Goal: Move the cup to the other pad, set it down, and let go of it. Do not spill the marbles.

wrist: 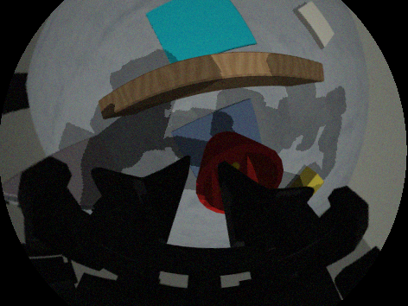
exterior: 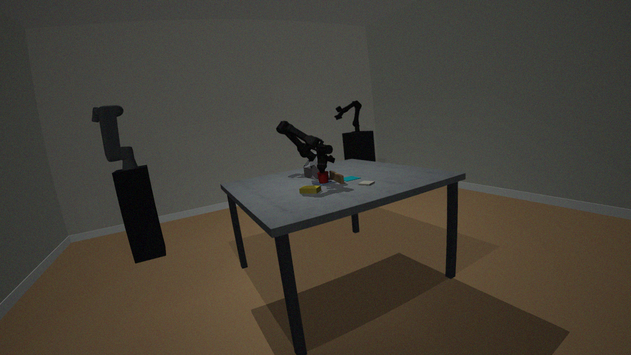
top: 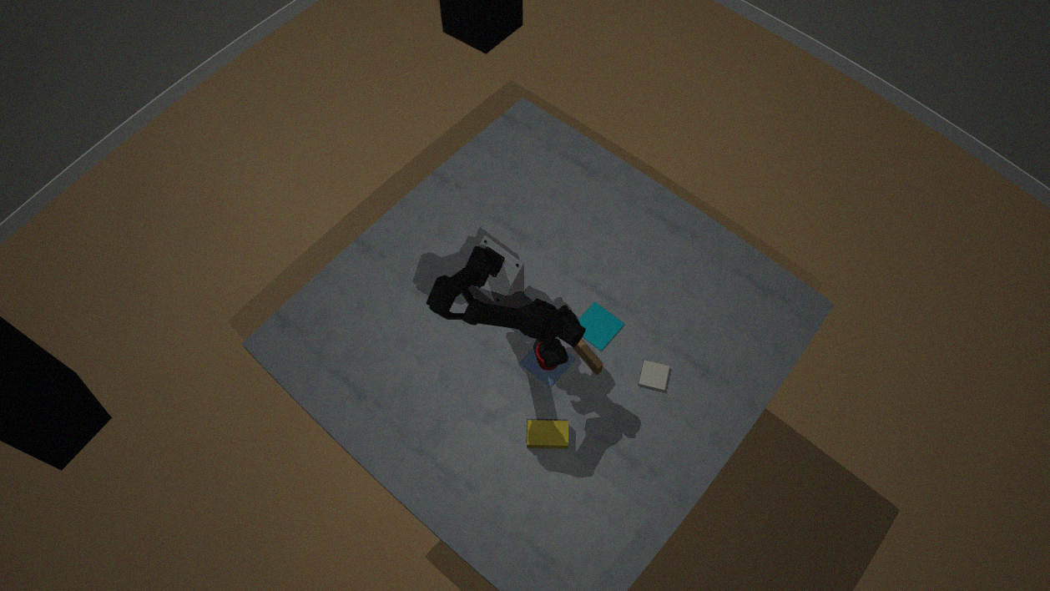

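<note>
Right now my gripper tip is 3 cm short of the red cup and 2 cm to the left of it. From my gripper tip the other things lie so: blue pad 2 cm ahead, 2 cm to the right, 5 cm below; then wooden bar 5 cm ahead, 7 cm to the left, 2 cm below; then teal pad 7 cm ahead, 16 cm to the left, 5 cm below.
</note>
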